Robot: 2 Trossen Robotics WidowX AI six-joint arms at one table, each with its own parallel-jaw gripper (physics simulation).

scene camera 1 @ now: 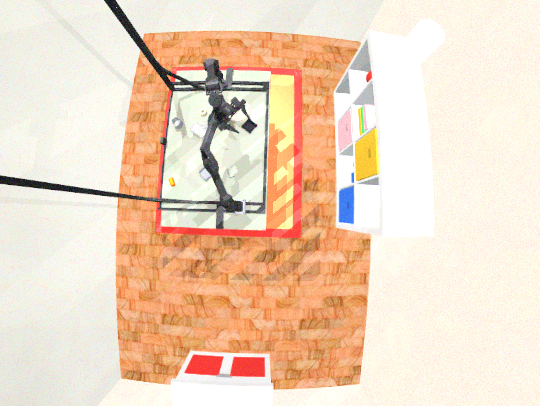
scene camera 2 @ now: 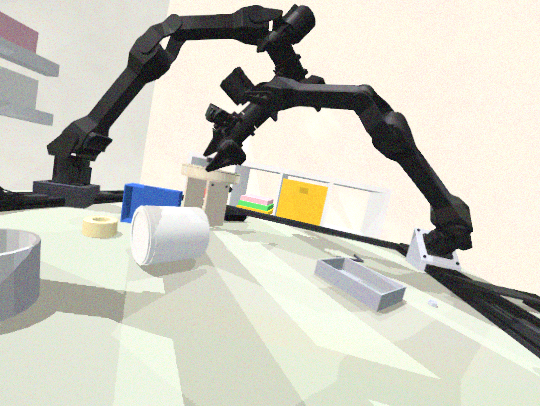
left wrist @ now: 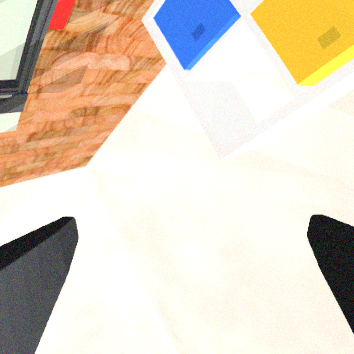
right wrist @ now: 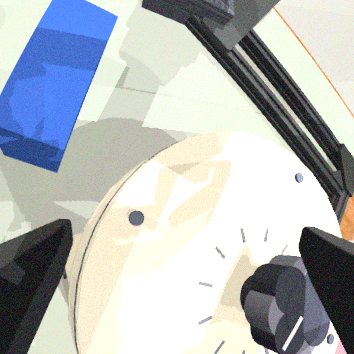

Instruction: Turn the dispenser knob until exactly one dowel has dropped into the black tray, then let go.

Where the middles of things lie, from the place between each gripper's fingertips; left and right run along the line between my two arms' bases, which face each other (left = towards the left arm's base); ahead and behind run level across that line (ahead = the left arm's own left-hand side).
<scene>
Right now my right hand is 50 mm short of the dark lobed knob (right wrist: 279, 302), 10 mm to the left of it and 10 mm above it. Also, from my right hand: cream dispenser (scene camera 2: 194, 171): 50 mm ahead, 10 mm to the right, 10 mm below; then blue box (scene camera 2: 135, 195): 120 mm below, 90 mm behind, 70 mm to the left; then tape roll (scene camera 2: 93, 226): 210 mm behind, 140 mm below, 100 mm to the left.
My left gripper is now 240 mm to the right of the dark lobed knob, 230 mm above it and 30 mm past it. The rest, counted from my left hand: cream dispenser: 240 mm to the left, 230 mm below, 30 mm behind; then blue box: 340 mm below, 330 mm to the left, 170 mm behind; then grey tray (scene camera 2: 376, 291): 370 mm below, 310 mm behind, 90 mm to the right.
</scene>
